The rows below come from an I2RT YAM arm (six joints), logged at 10 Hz.
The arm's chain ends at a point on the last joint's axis. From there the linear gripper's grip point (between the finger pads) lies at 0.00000 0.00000 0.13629 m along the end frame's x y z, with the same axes.
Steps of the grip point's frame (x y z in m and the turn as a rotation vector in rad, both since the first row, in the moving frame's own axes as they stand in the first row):
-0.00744 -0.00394 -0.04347 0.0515 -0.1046 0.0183
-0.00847 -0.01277 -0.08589 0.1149 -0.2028 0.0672
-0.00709 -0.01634 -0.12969 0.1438 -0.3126 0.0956
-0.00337 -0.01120 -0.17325 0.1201 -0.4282 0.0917
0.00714 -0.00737 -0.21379 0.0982 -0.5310 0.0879
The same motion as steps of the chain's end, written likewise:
0.00672 0.00319 -0.04254 0.0515 -0.1046 0.0183
0.01838 0.00366 -0.08221 0.1149 -0.2028 0.0672
0.03369 0.00486 -0.12171 0.1438 -0.3126 0.0956
0.05227 0.00724 -0.16000 0.1201 -0.4282 0.0917
0.07538 0.00846 -0.19441 0.0982 -0.5310 0.0879

